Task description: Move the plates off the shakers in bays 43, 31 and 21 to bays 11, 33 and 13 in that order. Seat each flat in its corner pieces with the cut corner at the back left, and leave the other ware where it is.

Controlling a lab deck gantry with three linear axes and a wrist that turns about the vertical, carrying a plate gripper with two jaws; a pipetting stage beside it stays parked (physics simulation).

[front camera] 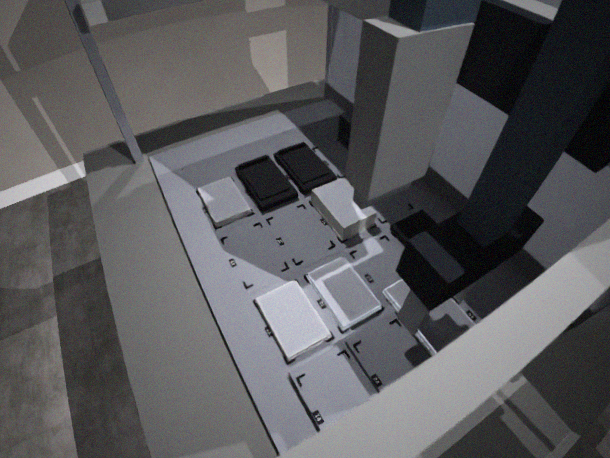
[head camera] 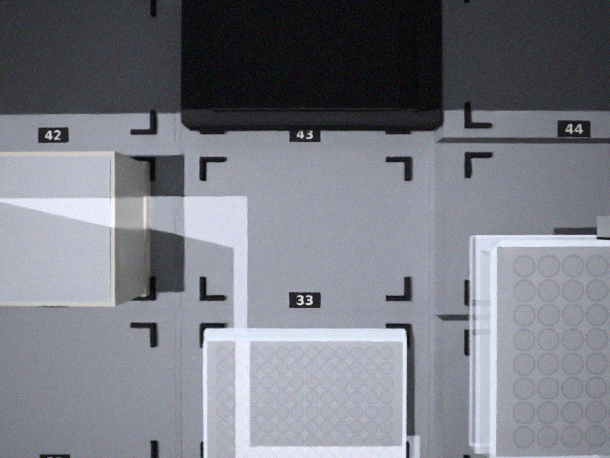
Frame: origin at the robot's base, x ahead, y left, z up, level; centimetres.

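Where they show: robot's base at its link origin: (front camera: 198,192).
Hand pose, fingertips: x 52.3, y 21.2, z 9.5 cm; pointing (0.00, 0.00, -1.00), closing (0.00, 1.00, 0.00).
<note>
Each offset is from my fingertips to the top centre of the thing. "*": to the spot under its first point.
My gripper (front camera: 436,321) is shut on a clear-lidded well plate @(dx -0.1, dy +0.0, dz +0.7 cm) (front camera: 452,320) (head camera: 555,350), held level and raised over the bay 34 side, right of bay 33. One jaw tip shows at the head view's right edge; the far jaw is hidden in the front view. Bay 33 @(* dx -12.1, dy +4.7, dz -9.5 cm) (head camera: 320,225) holds no plate between its corner pieces. The black shaker in bay 43 @(dx -12.7, dy +15.3, dz -6.4 cm) (head camera: 310,60) has a bare top. The black shakers in bay 21 @(dx -46.3, dy -6.1, dz -6.4 cm) (front camera: 266,182) and bay 31 @(dx -46.3, dy +4.6, dz -6.4 cm) (front camera: 305,166) carry no plate. White plates sit in bay 11 @(* dx -44.7, dy -16.3, dz -8.1 cm) (front camera: 227,200) and bay 13 @(* dx -12.3, dy -17.2, dz -8.1 cm) (front camera: 292,320).
Another plate @(dx -13.1, dy -6.2, dz -8.1 cm) (front camera: 350,295) (head camera: 320,400) sits in bay 23, directly in front of bay 33. A tall pale box @(dx -29.5, dy +4.5, dz -5.3 cm) (front camera: 332,205) (head camera: 55,250) stands in bay 32, left of bay 33. The large grey block of the pipetting stage (front camera: 415,110) stands at the back.
</note>
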